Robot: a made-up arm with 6 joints. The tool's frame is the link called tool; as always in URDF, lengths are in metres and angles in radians. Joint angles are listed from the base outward.
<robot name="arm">
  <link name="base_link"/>
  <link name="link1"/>
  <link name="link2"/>
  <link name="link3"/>
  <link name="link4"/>
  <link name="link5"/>
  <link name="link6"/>
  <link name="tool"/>
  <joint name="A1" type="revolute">
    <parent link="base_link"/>
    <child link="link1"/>
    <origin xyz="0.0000 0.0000 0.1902" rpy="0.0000 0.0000 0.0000"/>
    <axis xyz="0 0 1"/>
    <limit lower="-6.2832" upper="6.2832"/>
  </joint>
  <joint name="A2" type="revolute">
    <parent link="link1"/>
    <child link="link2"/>
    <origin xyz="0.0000 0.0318 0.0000" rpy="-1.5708 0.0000 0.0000"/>
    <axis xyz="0 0 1"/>
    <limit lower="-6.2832" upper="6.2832"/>
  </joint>
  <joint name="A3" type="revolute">
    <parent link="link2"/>
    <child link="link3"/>
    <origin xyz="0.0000 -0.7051 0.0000" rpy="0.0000 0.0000 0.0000"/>
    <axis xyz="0 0 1"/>
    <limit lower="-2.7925" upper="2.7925"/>
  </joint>
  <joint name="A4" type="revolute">
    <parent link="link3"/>
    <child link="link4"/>
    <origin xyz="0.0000 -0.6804 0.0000" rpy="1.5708 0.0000 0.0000"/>
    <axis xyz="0 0 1"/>
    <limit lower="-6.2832" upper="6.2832"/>
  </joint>
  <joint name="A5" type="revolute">
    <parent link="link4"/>
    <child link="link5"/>
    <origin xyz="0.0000 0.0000 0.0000" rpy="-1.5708 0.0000 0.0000"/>
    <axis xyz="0 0 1"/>
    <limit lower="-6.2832" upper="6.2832"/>
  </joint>
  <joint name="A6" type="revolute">
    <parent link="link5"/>
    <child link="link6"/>
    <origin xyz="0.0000 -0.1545 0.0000" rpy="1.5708 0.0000 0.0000"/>
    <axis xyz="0 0 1"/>
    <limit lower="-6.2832" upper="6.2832"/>
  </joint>
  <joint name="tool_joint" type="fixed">
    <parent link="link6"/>
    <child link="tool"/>
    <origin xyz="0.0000 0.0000 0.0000" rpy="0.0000 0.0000 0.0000"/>
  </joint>
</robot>
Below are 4 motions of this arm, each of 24 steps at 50 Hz.
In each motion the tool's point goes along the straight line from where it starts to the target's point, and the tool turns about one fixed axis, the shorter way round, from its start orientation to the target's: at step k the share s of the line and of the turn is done. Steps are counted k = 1, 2, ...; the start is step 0. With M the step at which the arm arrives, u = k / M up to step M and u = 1 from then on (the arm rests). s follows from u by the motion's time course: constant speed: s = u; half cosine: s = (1 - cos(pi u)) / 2; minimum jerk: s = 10 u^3 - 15 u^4 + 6 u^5.
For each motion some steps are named. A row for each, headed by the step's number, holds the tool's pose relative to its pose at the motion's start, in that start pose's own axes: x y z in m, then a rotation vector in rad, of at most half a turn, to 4 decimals.
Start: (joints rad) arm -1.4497 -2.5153 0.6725 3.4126 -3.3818 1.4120
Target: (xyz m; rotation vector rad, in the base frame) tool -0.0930 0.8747 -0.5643 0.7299 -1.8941 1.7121
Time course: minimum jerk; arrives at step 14
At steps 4, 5, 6, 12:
4: 0.0004 0.0014 0.0051 -0.0217 -0.0043 -0.0453
5: 0.0006 0.0025 0.0087 -0.0369 -0.0073 -0.0771
6: 0.0009 0.0037 0.0130 -0.0551 -0.0109 -0.1151
12: 0.0025 0.0097 0.0344 -0.1464 -0.0290 -0.3055

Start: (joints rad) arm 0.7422 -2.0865 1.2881 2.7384 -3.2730 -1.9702
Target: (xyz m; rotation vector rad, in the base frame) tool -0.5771 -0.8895 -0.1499 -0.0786 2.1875 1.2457
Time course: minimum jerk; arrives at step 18
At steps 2, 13, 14, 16, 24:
2: -0.0037 -0.0027 0.0028 -0.0064 0.0003 -0.0090
13: -0.2752 -0.2031 0.2078 -0.4779 0.0198 -0.6780
14: -0.2938 -0.2169 0.2219 -0.5102 0.0211 -0.7239
16: -0.3145 -0.2321 0.2374 -0.5461 0.0226 -0.7748
24: -0.3182 -0.2348 0.2402 -0.5525 0.0229 -0.7838

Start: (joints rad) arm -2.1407 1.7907 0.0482 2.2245 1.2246 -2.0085
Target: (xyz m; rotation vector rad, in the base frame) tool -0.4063 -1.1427 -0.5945 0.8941 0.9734 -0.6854
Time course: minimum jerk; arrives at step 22
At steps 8, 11, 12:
8: 0.1222 0.0578 -0.0666 0.0120 0.0500 0.0635
11: 0.2381 0.1127 -0.1297 0.0234 0.0974 0.1238
12: 0.2784 0.1318 -0.1517 0.0274 0.1139 0.1448

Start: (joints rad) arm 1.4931 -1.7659 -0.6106 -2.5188 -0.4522 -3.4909
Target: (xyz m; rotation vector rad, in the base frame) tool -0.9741 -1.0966 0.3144 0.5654 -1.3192 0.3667
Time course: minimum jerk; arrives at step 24
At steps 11, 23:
11: 0.3672 0.3080 -0.0990 -0.2560 0.2208 -0.0825
23: 0.8691 0.7289 -0.2343 -0.6059 0.5225 -0.1952

